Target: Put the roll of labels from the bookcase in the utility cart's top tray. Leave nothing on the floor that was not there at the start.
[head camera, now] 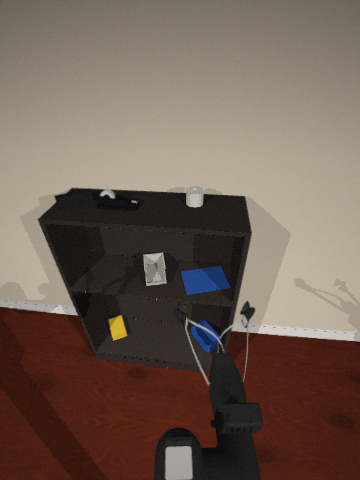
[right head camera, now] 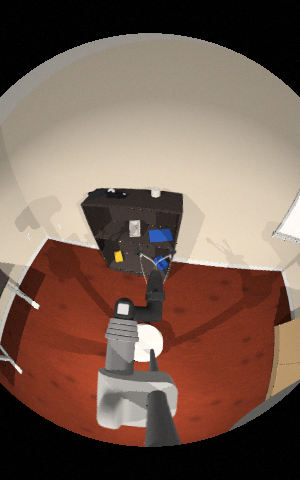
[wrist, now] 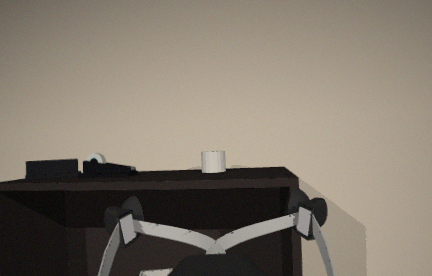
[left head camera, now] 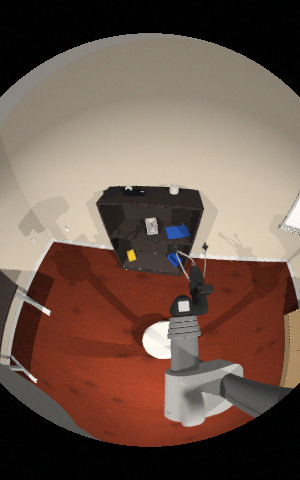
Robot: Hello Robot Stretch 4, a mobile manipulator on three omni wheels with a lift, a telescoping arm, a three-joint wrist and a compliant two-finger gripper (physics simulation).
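Observation:
The roll of labels, a white cylinder (head camera: 194,197) (left head camera: 174,189) (right head camera: 155,192) (wrist: 213,162), stands upright on the top board of the dark bookcase (head camera: 165,218) (left head camera: 155,198) (right head camera: 135,200) (wrist: 165,184), right of its middle. My gripper (head camera: 215,313) (left head camera: 190,248) (right head camera: 157,252) (wrist: 215,209) is open, with its fingers wide apart and nothing between them. It is in front of the bookcase's right part. In the wrist view its fingertips show lower than the top board, with the roll above and between them. The utility cart cannot be made out in these views.
A black tape dispenser (head camera: 118,202) (wrist: 107,167) and a flat dark thing (head camera: 74,199) (wrist: 52,169) are at the top board's left. The shelves hold a grey-white box (head camera: 154,269), a blue flat thing (head camera: 205,280), a yellow thing (head camera: 118,327) and a blue bin (head camera: 205,336). White legs (left head camera: 34,303) show at left.

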